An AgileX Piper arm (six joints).
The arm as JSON. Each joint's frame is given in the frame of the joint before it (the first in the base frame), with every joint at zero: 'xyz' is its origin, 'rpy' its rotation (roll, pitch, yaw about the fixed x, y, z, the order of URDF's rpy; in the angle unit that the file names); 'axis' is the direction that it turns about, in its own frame. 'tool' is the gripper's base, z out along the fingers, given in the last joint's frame.
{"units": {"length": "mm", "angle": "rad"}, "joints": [
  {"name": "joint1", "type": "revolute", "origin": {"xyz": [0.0, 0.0, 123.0], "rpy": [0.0, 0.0, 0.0]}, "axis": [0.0, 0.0, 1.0]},
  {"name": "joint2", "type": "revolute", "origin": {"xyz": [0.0, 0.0, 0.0], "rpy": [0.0, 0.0, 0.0]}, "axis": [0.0, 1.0, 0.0]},
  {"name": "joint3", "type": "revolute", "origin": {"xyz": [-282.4, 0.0, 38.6], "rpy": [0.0, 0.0, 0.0]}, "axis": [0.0, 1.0, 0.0]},
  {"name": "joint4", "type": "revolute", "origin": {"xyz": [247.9, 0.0, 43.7], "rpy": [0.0, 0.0, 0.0]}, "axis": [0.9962, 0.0, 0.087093]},
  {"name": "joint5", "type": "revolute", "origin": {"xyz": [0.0, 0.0, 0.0], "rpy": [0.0, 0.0, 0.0]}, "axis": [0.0, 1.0, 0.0]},
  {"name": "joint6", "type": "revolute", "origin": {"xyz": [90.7, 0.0, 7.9], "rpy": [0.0, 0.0, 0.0]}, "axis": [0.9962, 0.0, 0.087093]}
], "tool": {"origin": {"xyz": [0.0, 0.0, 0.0], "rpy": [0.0, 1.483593, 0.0]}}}
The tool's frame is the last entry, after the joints.
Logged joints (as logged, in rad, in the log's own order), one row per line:
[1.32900, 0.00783, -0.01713, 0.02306, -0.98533, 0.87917]
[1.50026, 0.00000, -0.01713, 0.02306, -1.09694, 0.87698]
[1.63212, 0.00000, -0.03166, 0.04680, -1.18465, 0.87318]
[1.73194, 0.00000, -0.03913, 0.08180, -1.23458, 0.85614]
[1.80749, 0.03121, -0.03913, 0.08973, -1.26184, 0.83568]
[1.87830, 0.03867, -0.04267, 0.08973, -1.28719, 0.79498]
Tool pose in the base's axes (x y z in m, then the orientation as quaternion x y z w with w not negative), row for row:
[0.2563, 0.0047, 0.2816, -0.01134, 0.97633, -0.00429, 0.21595]
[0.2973, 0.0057, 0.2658, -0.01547, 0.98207, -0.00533, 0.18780]
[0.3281, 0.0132, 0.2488, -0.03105, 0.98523, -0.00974, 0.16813]
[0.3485, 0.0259, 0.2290, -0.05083, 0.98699, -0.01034, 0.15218]
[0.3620, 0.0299, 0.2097, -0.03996, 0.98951, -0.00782, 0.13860]
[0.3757, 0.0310, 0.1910, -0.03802, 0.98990, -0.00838, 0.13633]
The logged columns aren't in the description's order. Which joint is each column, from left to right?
Columns, left to right: joint2, joint6, joint4, joint1, joint3, joint5.
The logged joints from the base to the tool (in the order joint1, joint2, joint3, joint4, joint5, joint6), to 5 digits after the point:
[0.02306, 1.32900, -0.98533, -0.01713, 0.87917, 0.00783]
[0.02306, 1.50026, -1.09694, -0.01713, 0.87698, 0.00000]
[0.04680, 1.63212, -1.18465, -0.03166, 0.87318, 0.00000]
[0.08180, 1.73194, -1.23458, -0.03913, 0.85614, 0.00000]
[0.08973, 1.80749, -1.26184, -0.03913, 0.83568, 0.03121]
[0.08973, 1.87830, -1.28719, -0.04267, 0.79498, 0.03867]

